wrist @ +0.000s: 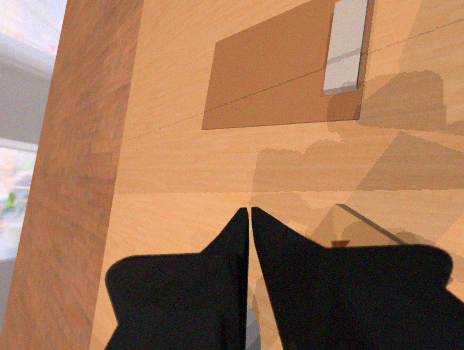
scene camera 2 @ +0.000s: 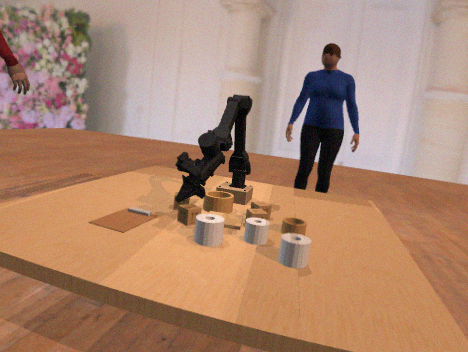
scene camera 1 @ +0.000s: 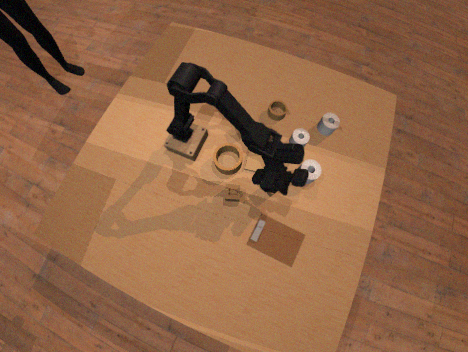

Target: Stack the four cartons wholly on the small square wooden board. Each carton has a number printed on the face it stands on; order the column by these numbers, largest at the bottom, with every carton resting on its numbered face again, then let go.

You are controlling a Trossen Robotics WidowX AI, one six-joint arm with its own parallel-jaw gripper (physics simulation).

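Pixels of known places: gripper, fingertip midpoint: (wrist: 248, 214) (scene camera 2: 176, 201) (scene camera 1: 285, 194); arm's base, origin of the base link: (scene camera 2: 237, 186) (scene camera 1: 183, 133).
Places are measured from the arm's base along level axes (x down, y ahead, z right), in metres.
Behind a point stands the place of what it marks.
Observation:
My gripper (scene camera 2: 181, 197) {x -0.023, y 0.457, z 0.076 m} (wrist: 248, 214) {x -0.023, y 0.457, z 0.076 m} is shut and empty, its tips together above the table. A brown carton (scene camera 2: 189, 214) {x 0.019, y 0.437, z 0.039 m} (wrist: 354, 227) {x 0.003, y 0.405, z 0.076 m} stands low beside it, partly behind the right finger in the wrist view. Another carton (scene camera 1: 232, 194) {x 0.003, y 0.282, z 0.146 m} (scene camera 2: 178, 201) with arrow marks stands nearer the large ring, partly behind the gripper in scene camera 2. Two more cartons (scene camera 2: 257, 214) {x 0.006, y 0.341, z -0.159 m} (scene camera 2: 262, 205) {x 0.003, y 0.232, z -0.155 m} stand close together at the middle right of scene camera 2; the arm hides them in scene camera 1. A thin light wooden piece (scene camera 2: 232, 226) {x 0.049, y 0.382, z -0.090 m}, probably the square board's edge, shows behind the rolls. The numbered faces are hidden.
White rolls (scene camera 1: 329, 124) {x -0.008, y 0.533, z -0.278 m} (scene camera 2: 209, 231) {x 0.013, y 0.555, z -0.071 m} (scene camera 2: 256, 232) {x 0.019, y 0.474, z -0.185 m} (scene camera 2: 294, 251) {x 0.012, y 0.574, z -0.302 m} stand beyond the cartons. A large wooden ring (scene camera 1: 216, 161) {x -0.003, y 0.175, z 0.055 m} (scene camera 2: 218, 204) {x 0.021, y 0.259, z 0.001 m} lies near the arm base; a smaller ring (scene camera 1: 276, 116) {x 0.024, y 0.316, z -0.240 m} (scene camera 2: 293, 227) {x 0.025, y 0.348, z -0.280 m} lies farther off. A flat brown panel (scene camera 1: 280, 242) {x 0.055, y 0.515, z 0.234 m} (scene camera 2: 117, 221) {x 0.055, y 0.534, z 0.235 m} (wrist: 265, 80) {x 0.055, y 0.499, z 0.218 m} carries a grey bar (scene camera 1: 257, 230) {x 0.045, y 0.418, z 0.227 m} (wrist: 345, 45) {x 0.045, y 0.420, z 0.221 m}.

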